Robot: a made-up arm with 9 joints.
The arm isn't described. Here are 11 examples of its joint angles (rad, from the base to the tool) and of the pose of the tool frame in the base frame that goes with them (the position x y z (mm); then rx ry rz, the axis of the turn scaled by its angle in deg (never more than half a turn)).
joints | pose
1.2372 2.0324 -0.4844 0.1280 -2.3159 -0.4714 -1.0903 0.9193 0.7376 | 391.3 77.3 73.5 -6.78 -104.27 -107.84
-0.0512 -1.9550 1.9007 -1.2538 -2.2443 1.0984 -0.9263 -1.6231 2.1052 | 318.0 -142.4 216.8 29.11 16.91 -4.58
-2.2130 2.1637 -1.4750 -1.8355 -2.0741 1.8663 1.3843 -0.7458 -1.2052 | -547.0 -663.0 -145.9 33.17 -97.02 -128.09
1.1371 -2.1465 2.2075 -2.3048 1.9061 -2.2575 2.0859 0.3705 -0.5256 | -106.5 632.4 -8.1 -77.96 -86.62 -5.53
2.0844 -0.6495 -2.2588 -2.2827 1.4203 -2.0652 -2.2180 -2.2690 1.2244 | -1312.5 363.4 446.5 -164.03 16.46 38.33
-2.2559 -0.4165 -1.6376 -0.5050 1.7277 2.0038 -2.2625 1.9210 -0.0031 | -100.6 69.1 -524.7 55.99 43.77 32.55
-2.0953 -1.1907 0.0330 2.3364 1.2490 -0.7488 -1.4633 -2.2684 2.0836 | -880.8 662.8 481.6 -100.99 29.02 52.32
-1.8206 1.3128 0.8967 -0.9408 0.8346 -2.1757 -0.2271 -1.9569 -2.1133 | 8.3 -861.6 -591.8 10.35 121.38 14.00
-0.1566 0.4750 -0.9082 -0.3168 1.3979 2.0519 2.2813 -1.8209 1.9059 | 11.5 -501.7 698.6 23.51 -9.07 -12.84
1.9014 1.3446 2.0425 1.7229 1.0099 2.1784 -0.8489 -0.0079 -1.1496 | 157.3 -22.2 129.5 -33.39 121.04 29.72
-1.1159 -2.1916 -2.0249 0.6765 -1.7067 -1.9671 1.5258 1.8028 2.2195 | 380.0 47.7 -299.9 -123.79 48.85 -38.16
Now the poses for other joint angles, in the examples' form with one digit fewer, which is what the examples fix.
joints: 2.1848 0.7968 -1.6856 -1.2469 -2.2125 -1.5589 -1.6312 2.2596 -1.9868
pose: -676 -861 106 27.7 85.1 -87.3
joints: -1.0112 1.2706 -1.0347 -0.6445 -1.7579 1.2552 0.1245 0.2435 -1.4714
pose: 59 -369 13 10.2 -67.5 10.3
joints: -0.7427 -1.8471 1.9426 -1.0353 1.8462 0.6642 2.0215 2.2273 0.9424
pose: 534 321 -214 -69.1 144.5 -63.3
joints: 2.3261 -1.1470 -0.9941 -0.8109 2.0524 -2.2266 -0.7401 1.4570 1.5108
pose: -359 679 425 -28.7 4.5 -45.0
